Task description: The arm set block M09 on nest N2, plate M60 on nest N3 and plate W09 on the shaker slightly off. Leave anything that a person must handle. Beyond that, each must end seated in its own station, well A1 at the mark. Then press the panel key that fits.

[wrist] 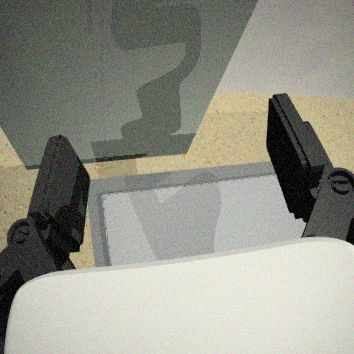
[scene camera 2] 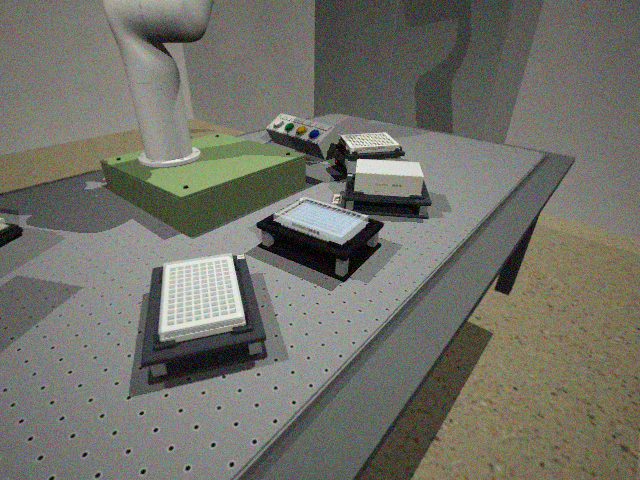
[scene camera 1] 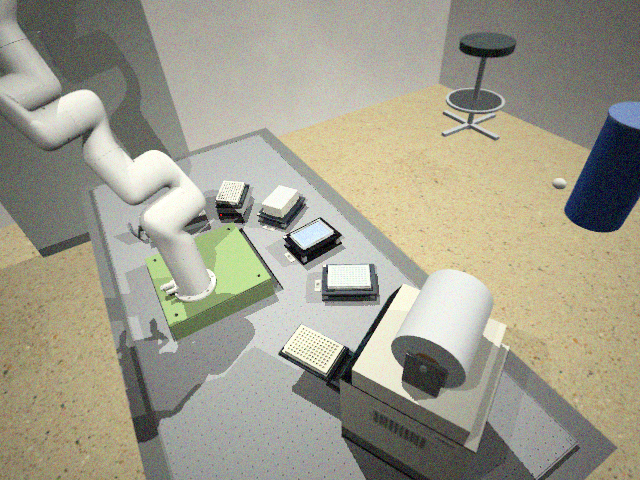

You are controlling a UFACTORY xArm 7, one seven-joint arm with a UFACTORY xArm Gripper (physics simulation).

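My gripper (wrist: pixel 169 136) is open and empty in the wrist view, high up. A white plate (scene camera 1: pixel 232 192) (scene camera 2: pixel 369 142) lies on what looks like the shaker (scene camera 1: pixel 235 212), by a red light. A tall white block (scene camera 1: pixel 280 200) (scene camera 2: pixel 388 178) sits on a dark nest (scene camera 2: pixel 421 200). A clear plate with pale blue wells (scene camera 1: pixel 313 233) (scene camera 2: pixel 320 219) is on a black nest (scene camera 2: pixel 330 252). A white plate (scene camera 1: pixel 348 276) (scene camera 2: pixel 200 297) is on the nearest nest (scene camera 1: pixel 349 296) (scene camera 2: pixel 206 350). The key panel (scene camera 2: pixel 299 140) has white, green, yellow and blue keys. Labels, A1 marks and exact seating are unreadable.
A cream plate (scene camera 1: pixel 315 350) lies on the dark tray of a beige machine (scene camera 1: pixel 403 421) topped by a large roll (scene camera 1: pixel 454 320). The arm stands on a green base block (scene camera 1: pixel 232 263) (scene camera 2: pixel 227 196). A stool (scene camera 1: pixel 487 44) and a blue cylinder (scene camera 1: pixel 604 175) are beyond the table.
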